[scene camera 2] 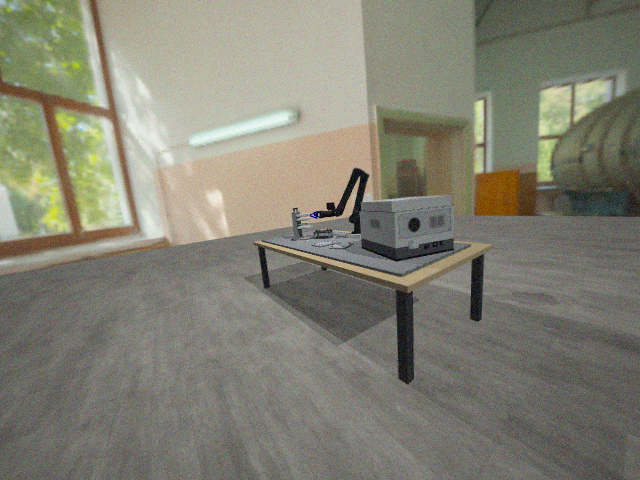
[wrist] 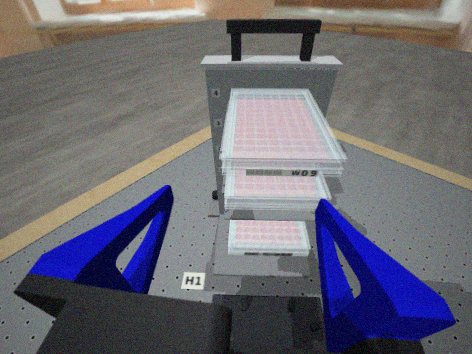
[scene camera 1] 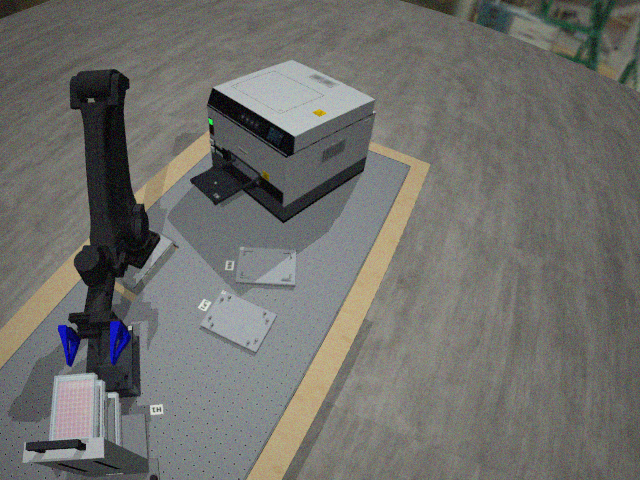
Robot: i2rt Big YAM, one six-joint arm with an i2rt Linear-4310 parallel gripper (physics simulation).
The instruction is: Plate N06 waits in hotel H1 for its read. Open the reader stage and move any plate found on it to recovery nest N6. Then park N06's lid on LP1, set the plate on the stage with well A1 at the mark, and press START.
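Places are measured from the arm's base along level axes (x right, y up, z back), in metres.
Where they show: gripper, fingertip midpoint: (scene camera 2: 311,215) (wrist: 243,198) (scene camera 1: 90,365); arm's base, link origin: (scene camera 2: 359,232) (scene camera 1: 139,248).
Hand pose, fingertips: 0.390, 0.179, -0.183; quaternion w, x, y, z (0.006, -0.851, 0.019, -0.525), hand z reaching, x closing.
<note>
Each offset is from my fingertips to the top centre of the thing, as dx, dy, dz. "spot": to the spot under its first point.
Hotel H1 (scene camera 1: 121,460) (scene camera 2: 296,225) (wrist: 272,75) holds three clear-lidded pink plates at different levels. The top plate {+0.088, +0.015, -0.021} (scene camera 1: 74,408) (wrist: 275,125) has a W09 label below it in the wrist view. The middle plate {+0.088, -0.023, -0.021} (wrist: 272,185) and the lowest plate {+0.088, -0.099, -0.021} (wrist: 267,234) are partly covered by those above; no N06 label is readable. My gripper (scene camera 1: 92,363) (scene camera 2: 313,214) (wrist: 243,198) is open and empty, its fingers spread in front of the stack, apart from the plates. The reader {-0.927, +0.095, -0.087} (scene camera 1: 323,160) (scene camera 2: 379,232) has its dark stage {-0.687, -0.108, +0.036} (scene camera 1: 219,181) slid out, with no plate visible on it.
A dark nest platform {-0.060, -0.141, +0.066} (scene camera 1: 131,382) (wrist: 267,322) lies below the gripper, before the hotel. Two light-grey plates {spot: -0.485, -0.206, -0.181} (scene camera 1: 266,266) {spot: -0.304, -0.207, -0.179} (scene camera 1: 240,320) lie mid-table; their labels are hard to read. The hotel's black handle {spot: +0.153, +0.078, -0.067} (scene camera 1: 55,444) (wrist: 273,26) tops its back panel. The wooden table edge (scene camera 1: 330,330) borders the mat.
</note>
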